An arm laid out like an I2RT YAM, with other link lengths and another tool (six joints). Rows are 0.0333 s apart.
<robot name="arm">
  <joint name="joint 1" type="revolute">
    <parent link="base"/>
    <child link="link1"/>
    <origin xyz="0 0 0.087" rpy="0 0 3.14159"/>
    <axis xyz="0 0 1"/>
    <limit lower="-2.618" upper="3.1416"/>
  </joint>
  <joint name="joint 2" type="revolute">
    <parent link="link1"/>
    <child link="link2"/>
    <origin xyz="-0.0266 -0.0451 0.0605" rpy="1.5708 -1.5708 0"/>
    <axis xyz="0 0 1"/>
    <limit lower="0" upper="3.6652"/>
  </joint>
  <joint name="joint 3" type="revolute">
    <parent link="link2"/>
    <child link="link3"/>
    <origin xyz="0 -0.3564 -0.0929" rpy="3.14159 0 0"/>
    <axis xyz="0 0 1"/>
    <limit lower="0" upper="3.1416"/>
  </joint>
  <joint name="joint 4" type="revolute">
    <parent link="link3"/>
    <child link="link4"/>
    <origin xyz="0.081 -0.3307 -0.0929"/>
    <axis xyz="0 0 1"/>
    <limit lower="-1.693" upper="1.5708"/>
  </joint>
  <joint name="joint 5" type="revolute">
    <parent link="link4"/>
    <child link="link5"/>
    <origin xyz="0.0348 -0.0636 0.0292" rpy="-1.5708 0 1.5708"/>
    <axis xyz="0 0 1"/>
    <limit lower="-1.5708" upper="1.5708"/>
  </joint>
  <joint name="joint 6" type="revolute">
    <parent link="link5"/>
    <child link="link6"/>
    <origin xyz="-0.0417 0 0.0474" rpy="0 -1.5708 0"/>
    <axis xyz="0 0 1"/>
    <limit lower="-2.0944" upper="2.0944"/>
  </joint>
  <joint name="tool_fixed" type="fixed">
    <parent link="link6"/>
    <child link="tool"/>
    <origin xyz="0.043 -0.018 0.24" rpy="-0.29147 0 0.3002"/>
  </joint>
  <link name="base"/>
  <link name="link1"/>
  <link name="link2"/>
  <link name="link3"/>
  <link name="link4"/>
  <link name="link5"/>
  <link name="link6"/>
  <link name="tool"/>
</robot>
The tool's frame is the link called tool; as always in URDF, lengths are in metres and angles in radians.
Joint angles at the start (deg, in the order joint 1, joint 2, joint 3, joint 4, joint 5, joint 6):
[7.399 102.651 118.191 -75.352 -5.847 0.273]
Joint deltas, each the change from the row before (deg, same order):
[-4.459 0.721 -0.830 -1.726 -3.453 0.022]
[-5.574 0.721 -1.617 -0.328 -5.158 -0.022]
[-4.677 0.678 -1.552 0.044 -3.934 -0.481]
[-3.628 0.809 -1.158 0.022 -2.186 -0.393]
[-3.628 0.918 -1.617 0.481 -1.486 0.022]
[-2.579 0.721 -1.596 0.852 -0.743 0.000]
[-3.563 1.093 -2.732 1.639 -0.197 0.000]
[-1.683 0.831 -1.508 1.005 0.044 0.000]
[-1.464 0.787 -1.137 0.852 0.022 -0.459]
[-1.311 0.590 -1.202 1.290 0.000 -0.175]
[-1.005 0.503 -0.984 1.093 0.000 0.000]
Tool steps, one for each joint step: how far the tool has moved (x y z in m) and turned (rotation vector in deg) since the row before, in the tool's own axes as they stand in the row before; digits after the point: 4 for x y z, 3 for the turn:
[0.0071 -0.0280 -0.0023 -0.438 1.628 5.016]
[0.0003 -0.0289 -0.0003 -2.148 0.661 5.885]
[-0.0034 -0.0258 -0.0020 -1.738 0.174 4.502]
[-0.0049 -0.0243 -0.0028 -0.639 -0.102 3.568]
[-0.0063 -0.0289 -0.0022 -0.096 -0.445 4.003]
[-0.0060 -0.0236 -0.0001 0.143 -0.441 2.827]
[-0.0087 -0.0387 0.0007 0.917 -0.739 3.968]
[-0.0046 -0.0213 0.0030 0.594 -0.163 2.066]
[-0.0049 -0.0183 0.0023 0.447 -0.063 1.312]
[-0.0060 -0.0160 0.0026 0.246 -0.451 1.120]
[-0.0046 -0.0127 0.0026 0.184 -0.376 0.995]

